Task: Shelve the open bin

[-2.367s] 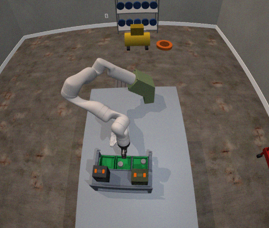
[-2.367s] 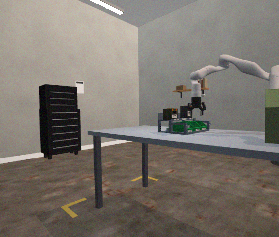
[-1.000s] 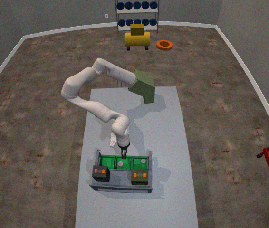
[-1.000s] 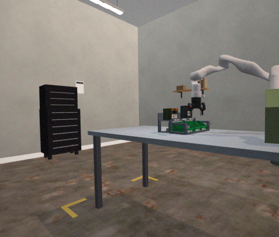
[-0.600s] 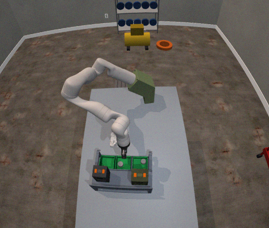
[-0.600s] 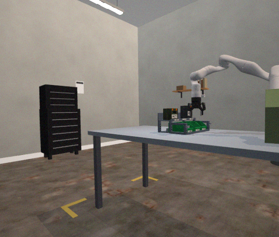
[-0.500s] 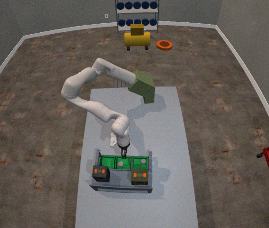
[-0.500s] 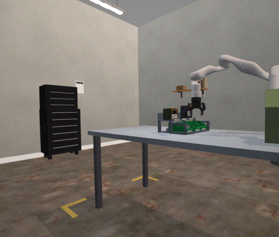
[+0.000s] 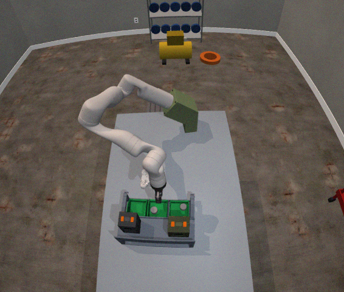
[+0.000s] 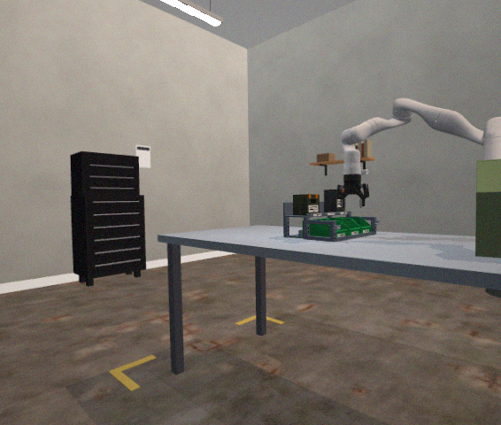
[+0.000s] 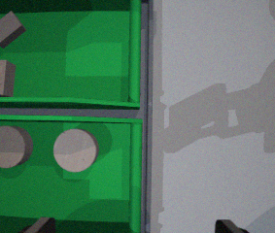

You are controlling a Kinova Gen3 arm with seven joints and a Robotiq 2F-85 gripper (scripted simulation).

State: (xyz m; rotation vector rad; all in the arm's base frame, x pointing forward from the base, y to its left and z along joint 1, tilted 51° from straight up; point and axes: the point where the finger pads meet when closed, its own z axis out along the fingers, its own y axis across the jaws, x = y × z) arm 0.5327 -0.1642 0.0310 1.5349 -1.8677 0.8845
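My hand is 11 cm short of the grey shelf, 7 cm above it and 3 cm to the left of it.
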